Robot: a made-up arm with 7 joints. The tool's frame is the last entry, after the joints.
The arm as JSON. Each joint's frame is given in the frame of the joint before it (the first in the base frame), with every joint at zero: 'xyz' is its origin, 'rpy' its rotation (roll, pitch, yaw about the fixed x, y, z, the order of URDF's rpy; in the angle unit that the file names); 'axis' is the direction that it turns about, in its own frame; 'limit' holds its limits. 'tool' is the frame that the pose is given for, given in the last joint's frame.
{
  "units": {
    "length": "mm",
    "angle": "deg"
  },
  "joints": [
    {
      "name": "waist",
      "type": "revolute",
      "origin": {
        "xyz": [
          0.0,
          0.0,
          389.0
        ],
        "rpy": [
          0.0,
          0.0,
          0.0
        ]
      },
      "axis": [
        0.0,
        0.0,
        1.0
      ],
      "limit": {
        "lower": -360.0,
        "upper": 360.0
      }
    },
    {
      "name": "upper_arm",
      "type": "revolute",
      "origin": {
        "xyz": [
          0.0,
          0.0,
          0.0
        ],
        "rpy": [
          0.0,
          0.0,
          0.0
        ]
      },
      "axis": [
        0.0,
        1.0,
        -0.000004
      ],
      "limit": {
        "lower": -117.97,
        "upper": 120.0
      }
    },
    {
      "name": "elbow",
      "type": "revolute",
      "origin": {
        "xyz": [
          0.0,
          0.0,
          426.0
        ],
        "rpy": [
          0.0,
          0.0,
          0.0
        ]
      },
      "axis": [
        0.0,
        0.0,
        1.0
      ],
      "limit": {
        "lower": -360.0,
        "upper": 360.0
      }
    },
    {
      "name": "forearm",
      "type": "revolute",
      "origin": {
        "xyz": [
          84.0,
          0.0,
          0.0
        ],
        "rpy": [
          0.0,
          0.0,
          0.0
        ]
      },
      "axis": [
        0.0,
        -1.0,
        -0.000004
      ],
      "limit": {
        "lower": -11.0,
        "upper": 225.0
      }
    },
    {
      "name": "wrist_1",
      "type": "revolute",
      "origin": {
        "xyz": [
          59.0,
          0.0,
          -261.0
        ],
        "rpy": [
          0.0,
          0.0,
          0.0
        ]
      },
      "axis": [
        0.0,
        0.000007,
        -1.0
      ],
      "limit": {
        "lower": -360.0,
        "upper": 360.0
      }
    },
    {
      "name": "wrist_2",
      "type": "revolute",
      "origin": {
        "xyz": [
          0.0,
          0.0,
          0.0
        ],
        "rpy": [
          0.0,
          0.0,
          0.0
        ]
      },
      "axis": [
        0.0,
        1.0,
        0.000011
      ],
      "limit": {
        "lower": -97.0,
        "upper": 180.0
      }
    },
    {
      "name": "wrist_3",
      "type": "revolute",
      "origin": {
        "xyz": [
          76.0,
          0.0,
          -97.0
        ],
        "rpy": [
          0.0,
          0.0,
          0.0
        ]
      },
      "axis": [
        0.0,
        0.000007,
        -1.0
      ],
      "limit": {
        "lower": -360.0,
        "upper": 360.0
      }
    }
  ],
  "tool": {
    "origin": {
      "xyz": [
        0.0,
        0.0,
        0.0
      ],
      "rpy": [
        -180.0,
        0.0,
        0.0
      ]
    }
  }
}
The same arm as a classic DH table. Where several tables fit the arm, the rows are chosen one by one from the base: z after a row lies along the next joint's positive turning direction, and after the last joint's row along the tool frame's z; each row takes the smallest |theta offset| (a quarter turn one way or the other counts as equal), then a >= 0, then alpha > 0; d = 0 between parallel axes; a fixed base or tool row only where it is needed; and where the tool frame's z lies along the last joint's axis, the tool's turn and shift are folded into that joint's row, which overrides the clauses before.
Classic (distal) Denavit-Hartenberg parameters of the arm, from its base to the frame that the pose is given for. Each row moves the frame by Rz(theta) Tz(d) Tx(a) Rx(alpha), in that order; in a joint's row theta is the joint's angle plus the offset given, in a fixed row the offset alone. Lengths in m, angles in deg.
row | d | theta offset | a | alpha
waist | 0.389 | 0 | 0 | -90
upper_arm | 0 | 0 | 0 | 90
elbow | 0.426 | 0 | 0.084 | 90
forearm | 0 | 0 | 0.059 | 90
wrist_1 | 0.261 | 0 | 0 | 90
wrist_2 | 0 | 0 | 0.076 | -90
wrist_3 | 0.097 | 0 | 0 | 0
Joint limits (deg, base to tool): -360..360 -117.97..120 -360..360 -11..225 -360..360 -97..180 -360..360

